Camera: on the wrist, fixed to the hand. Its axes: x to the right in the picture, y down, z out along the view.
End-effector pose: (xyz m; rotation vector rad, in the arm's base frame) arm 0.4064 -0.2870 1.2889 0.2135 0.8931 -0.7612
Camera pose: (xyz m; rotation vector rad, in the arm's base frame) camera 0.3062 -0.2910 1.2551 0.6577 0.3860 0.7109
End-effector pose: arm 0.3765 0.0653 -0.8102 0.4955 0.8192 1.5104
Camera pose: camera 0.3624 0.0356 -0.9108 1.3272 0.1082 2.8276
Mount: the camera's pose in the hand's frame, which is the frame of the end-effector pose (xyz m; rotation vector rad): -0.0110 -0.0662 -0.0818 -0.0804 -0.1454 1.5683
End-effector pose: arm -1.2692 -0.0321 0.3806 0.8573 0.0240 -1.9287
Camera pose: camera -1.2735 0.0402 0.3035 0.3826 -0.5048 -0.4837
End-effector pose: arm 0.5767 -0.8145 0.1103 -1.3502 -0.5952 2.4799
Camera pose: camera 0.6534 -0.7416 0.1096 0.9985 -0.3420 -1.6957
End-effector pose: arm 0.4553 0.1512 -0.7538 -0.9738 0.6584 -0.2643
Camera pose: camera 0.4009 0.0647 -0.7262 -0.3205 1.1078 1.2042
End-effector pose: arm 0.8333 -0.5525 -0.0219 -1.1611 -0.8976 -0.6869
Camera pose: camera 0.7915 -0.6492 -0.0118 -1.5718 0.1117 0.6551
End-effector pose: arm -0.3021 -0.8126 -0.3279 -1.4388 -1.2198 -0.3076
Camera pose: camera -0.3232 -0.9011 -0.2739 -2.0597 0.0825 0.8328
